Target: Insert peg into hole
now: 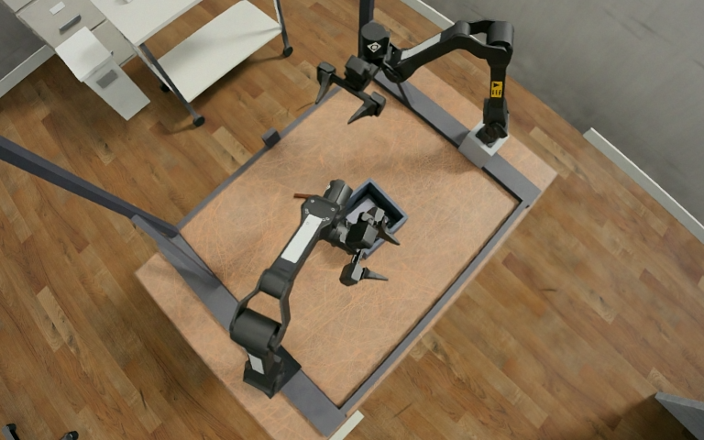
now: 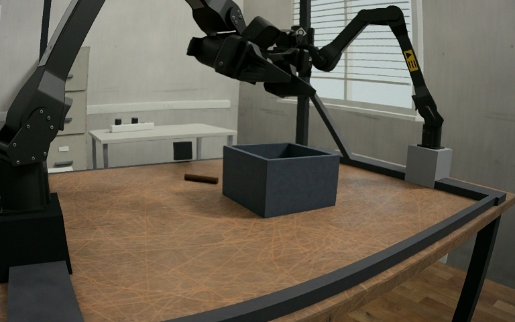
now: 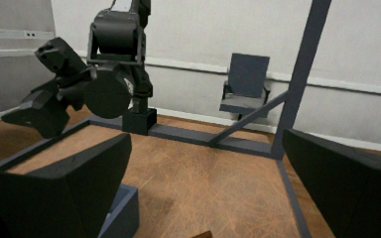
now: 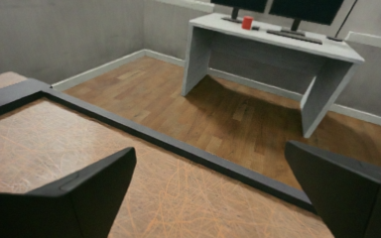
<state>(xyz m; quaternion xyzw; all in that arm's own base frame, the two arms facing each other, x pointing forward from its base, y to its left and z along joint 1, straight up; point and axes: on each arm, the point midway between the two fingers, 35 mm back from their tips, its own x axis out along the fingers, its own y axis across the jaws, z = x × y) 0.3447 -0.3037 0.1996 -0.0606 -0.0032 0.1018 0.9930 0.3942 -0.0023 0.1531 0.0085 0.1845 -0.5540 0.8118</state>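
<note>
Right now my left hand is 1 cm short of the brown peg, 17 cm to the left of it and 29 cm above it. Also, from my left hand: dark box 21 cm ahead, 11 cm to the right, 27 cm below; then dark frame rail 53 cm ahead, 13 cm to the right, 29 cm below; then pale plate 21 cm ahead, 11 cm to the right, 25 cm below.
</note>
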